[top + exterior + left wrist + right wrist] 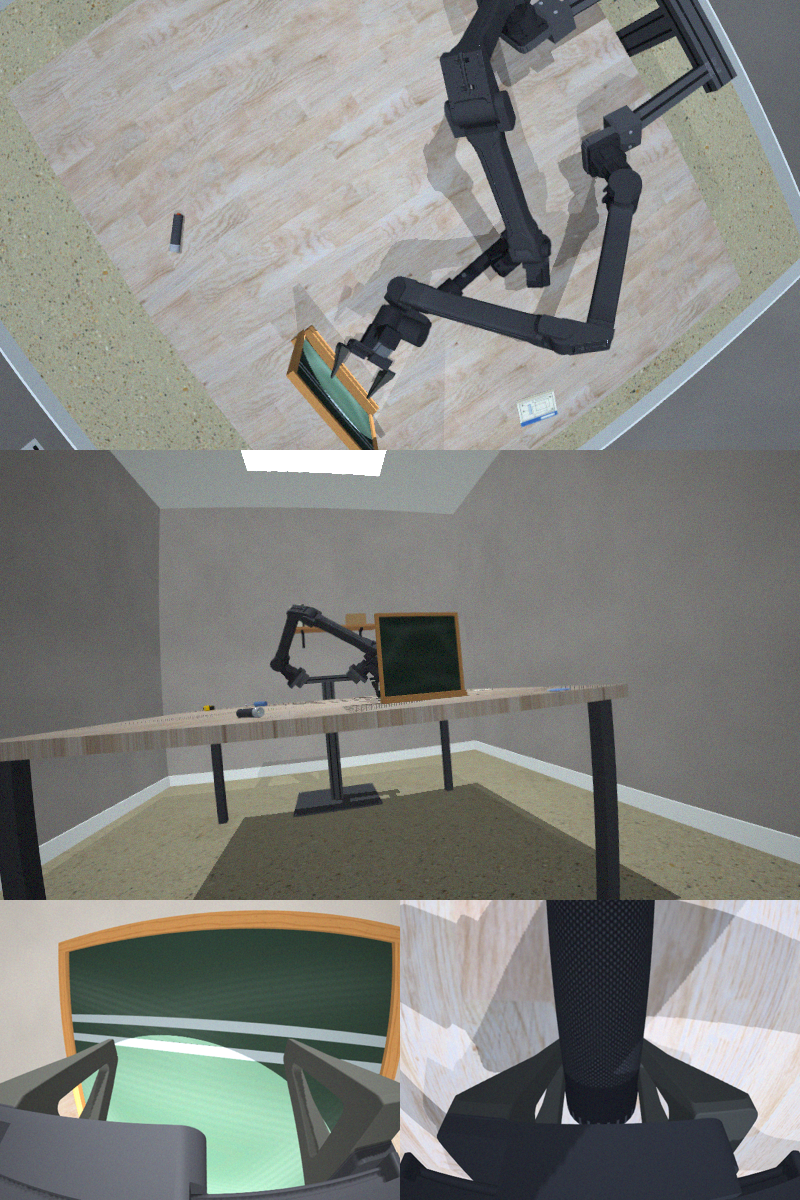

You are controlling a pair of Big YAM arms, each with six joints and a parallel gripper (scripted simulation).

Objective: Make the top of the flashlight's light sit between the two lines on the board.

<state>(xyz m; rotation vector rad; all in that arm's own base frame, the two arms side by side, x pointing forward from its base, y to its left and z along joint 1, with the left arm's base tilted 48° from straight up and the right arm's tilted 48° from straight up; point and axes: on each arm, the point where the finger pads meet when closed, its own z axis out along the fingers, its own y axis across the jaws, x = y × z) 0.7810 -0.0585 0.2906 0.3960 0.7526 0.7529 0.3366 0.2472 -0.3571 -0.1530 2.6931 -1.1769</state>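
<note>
The orange-framed green board lies 70 mm below my left hand, 60 mm ahead of it and 30 mm to the left of it. Round my left hand: black flashlight 400 mm behind, 190 mm below, 10 mm to the left.
Now: right hand 140 mm short of the black flashlight, 10 mm to the right of it and 10 mm below it. From my right hand the other things lie so: orange-framed green board 600 mm ahead, 130 mm above, 30 mm to the left.
</note>
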